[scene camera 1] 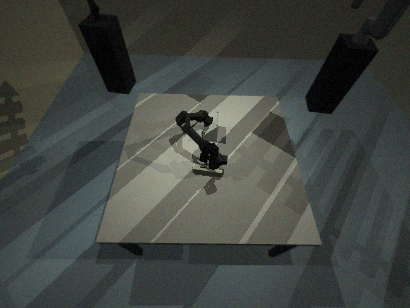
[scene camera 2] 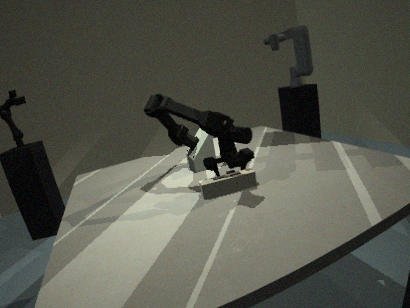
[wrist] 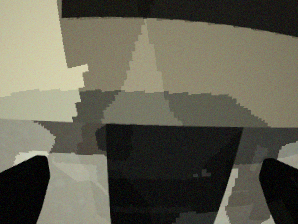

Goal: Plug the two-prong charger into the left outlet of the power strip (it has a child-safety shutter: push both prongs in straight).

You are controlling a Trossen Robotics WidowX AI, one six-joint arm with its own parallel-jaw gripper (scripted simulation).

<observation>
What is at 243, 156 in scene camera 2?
My gripper.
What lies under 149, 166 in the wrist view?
A blocky charger.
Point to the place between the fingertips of my gripper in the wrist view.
At 158, 170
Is my gripper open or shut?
Open.
</observation>
